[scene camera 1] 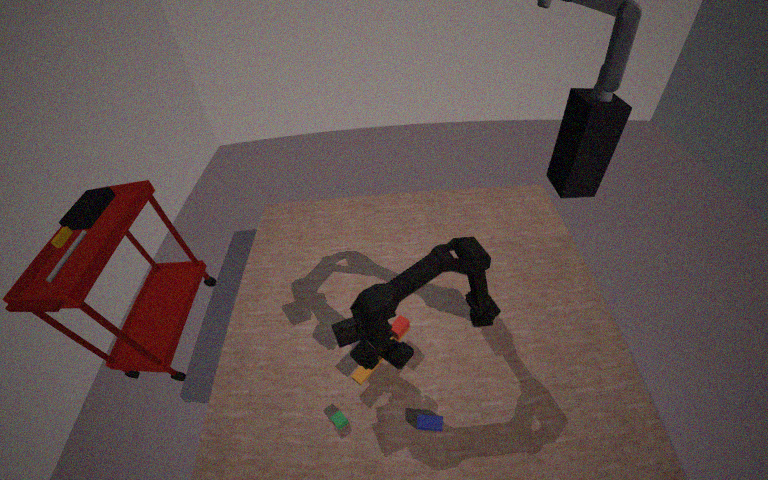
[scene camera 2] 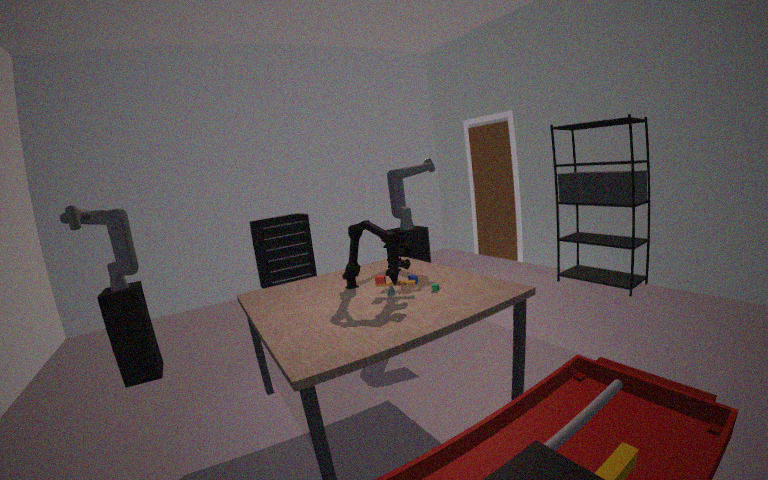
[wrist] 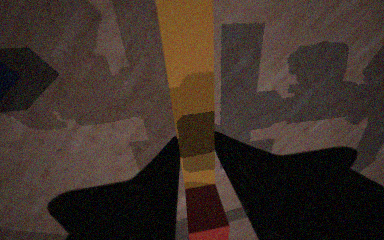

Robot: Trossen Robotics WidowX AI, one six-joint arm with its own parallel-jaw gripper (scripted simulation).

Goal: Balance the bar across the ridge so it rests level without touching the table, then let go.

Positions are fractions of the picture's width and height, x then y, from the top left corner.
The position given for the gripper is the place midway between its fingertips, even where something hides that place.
Observation:
In view: the gripper (wrist: 0.51, 0.58) and a bar (wrist: 0.49, 0.17).

